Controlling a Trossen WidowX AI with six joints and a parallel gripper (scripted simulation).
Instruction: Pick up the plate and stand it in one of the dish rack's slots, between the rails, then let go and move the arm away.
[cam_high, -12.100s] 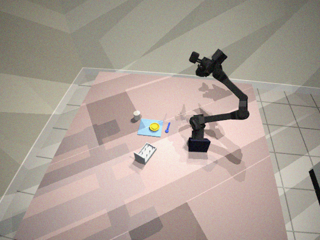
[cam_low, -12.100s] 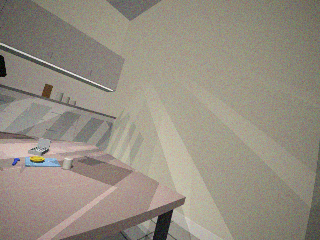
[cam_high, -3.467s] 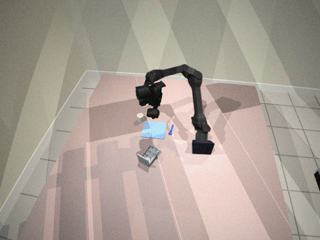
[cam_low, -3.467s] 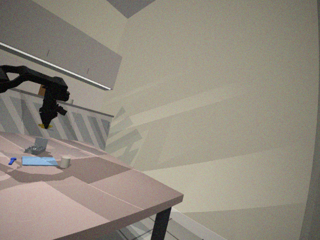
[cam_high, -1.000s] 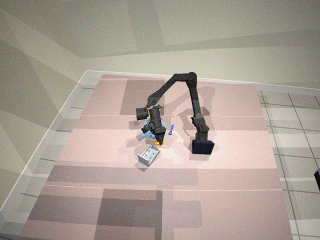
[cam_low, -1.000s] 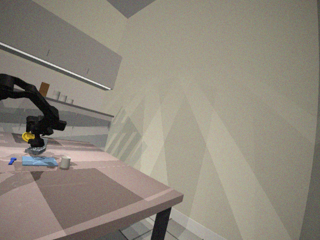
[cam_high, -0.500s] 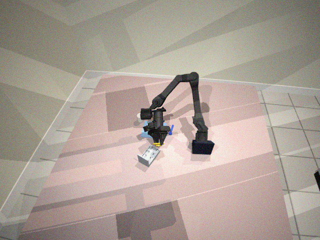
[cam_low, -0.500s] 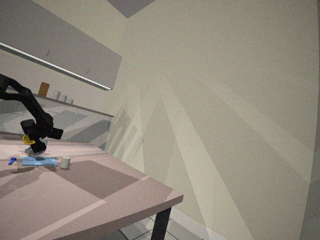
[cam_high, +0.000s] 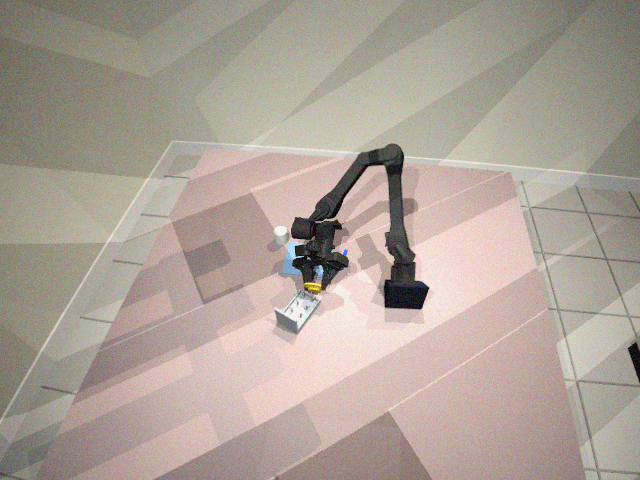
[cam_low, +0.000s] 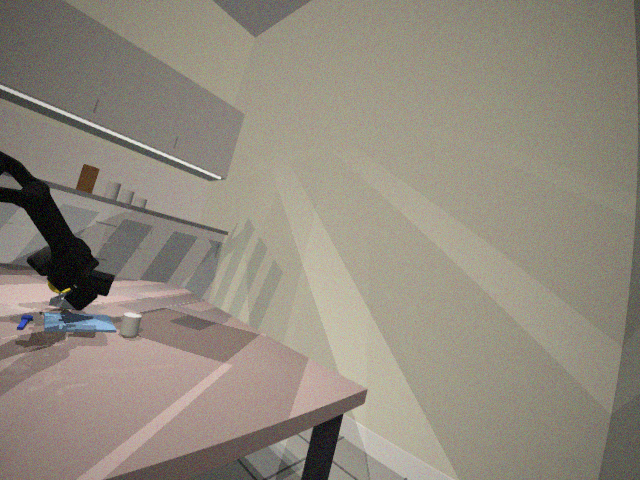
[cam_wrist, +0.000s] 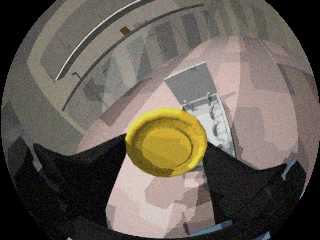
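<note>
The grey dish rack is 50 mm below my gripper tip, 40 mm to the left of it and 40 mm ahead of it. From my gripper tip the other things lie so: mat: 160 mm to the right, 70 mm below, 50 mm ahead; then blue spoon: 160 mm to the right, 70 mm below, 70 mm behind; then yellow plate: 10 mm to the right.
</note>
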